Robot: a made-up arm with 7 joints.
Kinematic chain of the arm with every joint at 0, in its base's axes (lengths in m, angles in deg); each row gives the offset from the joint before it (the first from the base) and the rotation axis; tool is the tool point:
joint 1: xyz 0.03 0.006 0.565 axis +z
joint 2: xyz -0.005 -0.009 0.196 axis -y
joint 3: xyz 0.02 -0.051 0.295 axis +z
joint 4: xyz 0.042 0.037 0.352 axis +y
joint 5: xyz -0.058 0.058 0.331 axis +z
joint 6: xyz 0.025 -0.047 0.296 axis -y
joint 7: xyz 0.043 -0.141 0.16 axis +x
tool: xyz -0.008 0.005 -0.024
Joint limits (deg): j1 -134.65..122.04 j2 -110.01..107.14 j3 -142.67..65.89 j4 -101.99..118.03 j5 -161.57..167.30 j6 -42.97..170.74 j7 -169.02..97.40
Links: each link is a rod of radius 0.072 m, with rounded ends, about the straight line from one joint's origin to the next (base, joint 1, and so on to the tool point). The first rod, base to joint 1, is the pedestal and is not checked.
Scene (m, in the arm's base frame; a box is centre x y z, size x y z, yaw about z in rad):
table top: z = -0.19
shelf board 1: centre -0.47 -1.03 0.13 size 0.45 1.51 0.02 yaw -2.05
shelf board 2: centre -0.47 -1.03 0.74 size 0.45 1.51 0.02 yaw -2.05
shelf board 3: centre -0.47 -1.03 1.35 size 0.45 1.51 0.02 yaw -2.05
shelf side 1: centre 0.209 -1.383 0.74 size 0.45 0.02 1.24 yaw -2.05
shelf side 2: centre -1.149 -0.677 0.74 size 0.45 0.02 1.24 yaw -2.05
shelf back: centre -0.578 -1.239 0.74 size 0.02 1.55 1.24 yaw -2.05
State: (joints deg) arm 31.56 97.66 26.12 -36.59 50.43 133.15 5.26
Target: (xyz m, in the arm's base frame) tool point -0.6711 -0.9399 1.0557
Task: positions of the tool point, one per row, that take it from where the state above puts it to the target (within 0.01 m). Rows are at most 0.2 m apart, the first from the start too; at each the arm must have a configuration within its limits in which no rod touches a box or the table.
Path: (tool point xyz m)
1: -0.7214 -0.7253 0.4171
2: -0.6874 -0.6532 0.4119
3: -0.6446 -0.5731 0.4152
4: -0.5932 -0.4887 0.4293
5: -0.6063 -0.5117 0.5989
6: -0.5829 -0.5225 0.7653
7: -0.5265 -0.5190 0.9200
8: -0.4426 -0.5002 1.0557
9: -0.5072 -0.6156 1.0768
10: -0.5574 -0.7234 1.0906
11: -0.5987 -0.8165 1.0939
12: -0.6358 -0.8898 1.0835
13: -0.6711 -0.9399 1.0556

